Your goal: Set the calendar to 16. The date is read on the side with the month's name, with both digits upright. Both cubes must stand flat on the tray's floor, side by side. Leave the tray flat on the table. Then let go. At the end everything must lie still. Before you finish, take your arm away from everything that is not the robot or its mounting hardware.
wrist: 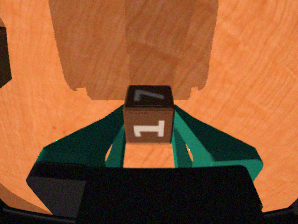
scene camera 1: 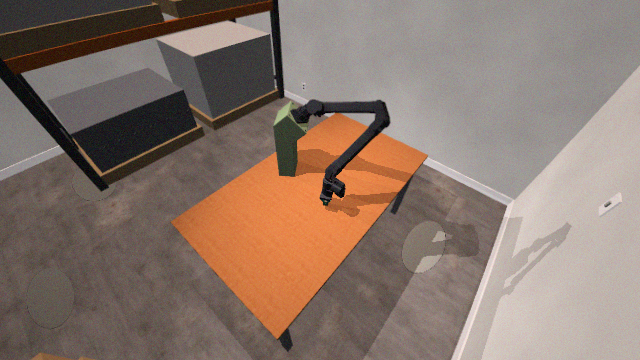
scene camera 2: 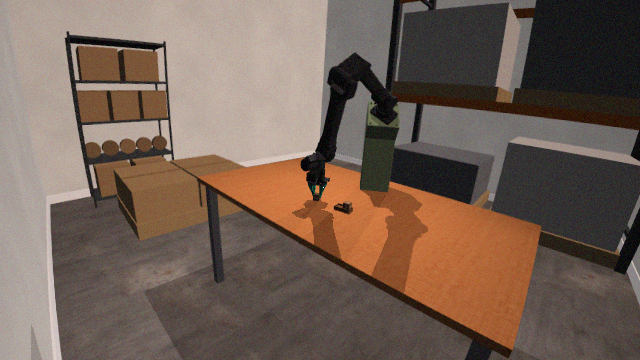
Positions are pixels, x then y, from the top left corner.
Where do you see a brown date cube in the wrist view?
148, 110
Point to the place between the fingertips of my gripper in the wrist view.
148, 111
